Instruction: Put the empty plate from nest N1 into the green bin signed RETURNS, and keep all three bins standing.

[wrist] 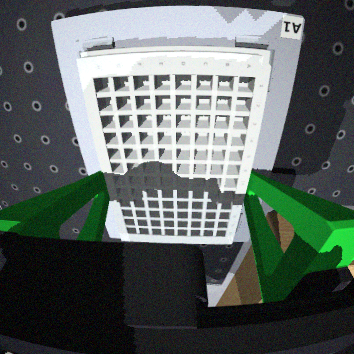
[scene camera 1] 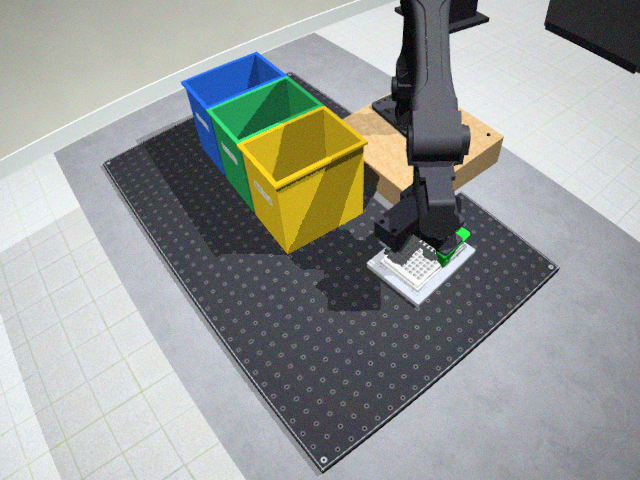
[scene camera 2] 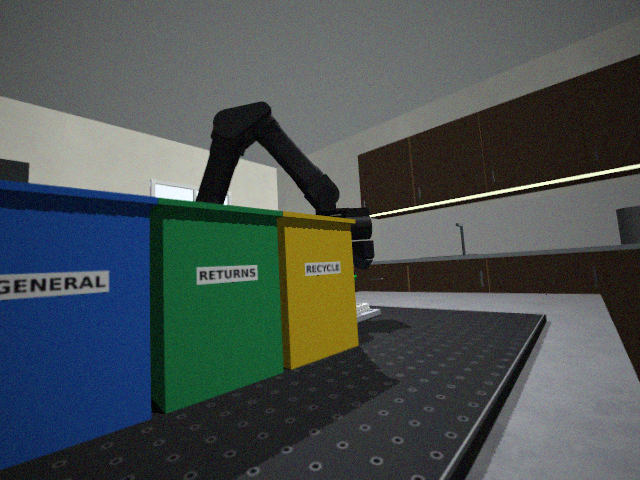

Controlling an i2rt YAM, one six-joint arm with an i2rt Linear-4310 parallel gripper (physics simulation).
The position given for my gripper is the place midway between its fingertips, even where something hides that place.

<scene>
I see my gripper [scene camera 1: 426, 251], a green returns bin [scene camera 2: 215, 315], a yellow recycle bin [scene camera 1: 306, 175], a blue general bin [scene camera 2: 82, 257] and a white gridded plate [scene camera 1: 417, 264].
The green returns bin shows as well in scene camera 1 [scene camera 1: 243, 117]. The yellow recycle bin shows as well in scene camera 2 [scene camera 2: 317, 291]. The blue general bin is seen too in scene camera 1 [scene camera 1: 213, 87]. The wrist view misses the green returns bin: it is out of frame. The wrist view misses the yellow recycle bin: it is out of frame.
</scene>
